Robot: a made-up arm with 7 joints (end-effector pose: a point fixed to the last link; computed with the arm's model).
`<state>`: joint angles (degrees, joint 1 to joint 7).
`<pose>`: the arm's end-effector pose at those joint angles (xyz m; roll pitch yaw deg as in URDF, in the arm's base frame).
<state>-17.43 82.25 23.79 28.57 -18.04 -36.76 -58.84</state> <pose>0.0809 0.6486 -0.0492 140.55 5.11 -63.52</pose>
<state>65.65 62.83 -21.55 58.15 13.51 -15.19 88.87</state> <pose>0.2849 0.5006 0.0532 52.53 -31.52 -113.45</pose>
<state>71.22 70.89 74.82 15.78 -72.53 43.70 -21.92</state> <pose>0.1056 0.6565 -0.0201 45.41 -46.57 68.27</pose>
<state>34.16 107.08 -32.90 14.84 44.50 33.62 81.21</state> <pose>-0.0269 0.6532 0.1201 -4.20 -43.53 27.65</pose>
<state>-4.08 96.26 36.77 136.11 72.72 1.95 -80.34</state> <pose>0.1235 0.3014 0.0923 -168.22 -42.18 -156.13</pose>
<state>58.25 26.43 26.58 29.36 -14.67 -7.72 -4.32</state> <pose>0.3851 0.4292 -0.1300 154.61 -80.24 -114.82</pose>
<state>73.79 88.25 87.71 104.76 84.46 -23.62 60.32</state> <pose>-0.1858 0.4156 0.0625 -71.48 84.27 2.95</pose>
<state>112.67 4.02 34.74 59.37 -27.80 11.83 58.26</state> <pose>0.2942 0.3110 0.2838 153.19 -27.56 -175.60</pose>
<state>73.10 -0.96 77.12 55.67 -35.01 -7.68 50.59</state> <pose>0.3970 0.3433 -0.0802 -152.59 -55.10 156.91</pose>
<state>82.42 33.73 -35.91 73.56 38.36 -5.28 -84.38</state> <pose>0.3680 0.2723 0.1156 -117.54 -35.58 -174.44</pose>
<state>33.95 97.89 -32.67 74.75 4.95 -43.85 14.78</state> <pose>0.1761 0.5301 0.0438 76.85 2.90 -114.36</pose>
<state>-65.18 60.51 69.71 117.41 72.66 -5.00 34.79</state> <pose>0.0825 0.4284 -0.0331 113.13 -75.98 -147.27</pose>
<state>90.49 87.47 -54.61 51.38 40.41 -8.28 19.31</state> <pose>0.1510 0.5878 0.0963 126.96 -46.82 -99.76</pose>
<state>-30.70 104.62 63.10 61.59 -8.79 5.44 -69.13</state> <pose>0.2024 0.5090 0.1773 -166.99 1.30 -64.24</pose>
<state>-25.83 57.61 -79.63 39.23 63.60 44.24 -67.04</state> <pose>-0.1303 0.4865 -0.3241 92.63 66.78 -2.10</pose>
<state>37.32 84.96 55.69 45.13 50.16 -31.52 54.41</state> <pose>0.0154 0.6203 0.1182 163.37 -1.84 -133.96</pose>
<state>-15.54 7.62 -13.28 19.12 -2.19 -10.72 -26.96</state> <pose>-0.0636 0.2290 -0.4787 30.74 -12.78 -17.89</pose>
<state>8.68 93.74 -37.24 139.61 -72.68 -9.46 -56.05</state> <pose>0.1183 0.3082 -0.0570 106.13 42.24 -177.75</pose>
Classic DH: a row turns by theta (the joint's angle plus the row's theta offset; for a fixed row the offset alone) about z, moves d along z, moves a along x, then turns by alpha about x. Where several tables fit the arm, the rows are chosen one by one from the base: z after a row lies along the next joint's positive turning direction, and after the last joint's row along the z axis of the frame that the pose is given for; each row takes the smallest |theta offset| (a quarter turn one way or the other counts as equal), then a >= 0, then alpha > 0; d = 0 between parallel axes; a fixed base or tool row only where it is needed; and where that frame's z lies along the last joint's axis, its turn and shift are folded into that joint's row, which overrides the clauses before.
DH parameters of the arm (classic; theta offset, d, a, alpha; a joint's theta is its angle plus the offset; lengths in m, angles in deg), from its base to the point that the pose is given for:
base (fixed): 0 0 0 90
joint 1: 90 -0.181 0 90
joint 2: 90 0 0 90
joint 3: 90 -0.282 0 90
joint 4: 0 0 0 -90
joint 5: 0 -0.21 0 -90
joint 6: -90 0 0 90
joint 7: 90 0 0 90
tool (fixed): -90 0 0 0

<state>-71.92 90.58 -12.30 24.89 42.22 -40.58 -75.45</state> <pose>0.0134 0.6537 -0.0865 119.40 10.74 -57.80</pose>
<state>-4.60 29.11 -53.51 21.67 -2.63 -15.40 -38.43</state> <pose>0.0101 0.3587 -0.4495 51.31 -9.56 -62.64</pose>
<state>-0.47 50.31 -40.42 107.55 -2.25 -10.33 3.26</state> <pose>0.1505 0.2664 -0.2408 72.74 -51.05 -126.57</pose>
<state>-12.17 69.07 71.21 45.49 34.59 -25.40 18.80</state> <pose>0.0427 0.6325 -0.0306 165.46 -45.64 -112.85</pose>
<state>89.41 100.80 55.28 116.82 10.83 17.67 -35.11</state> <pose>-0.1853 0.3361 0.1087 -94.17 13.62 -78.02</pose>
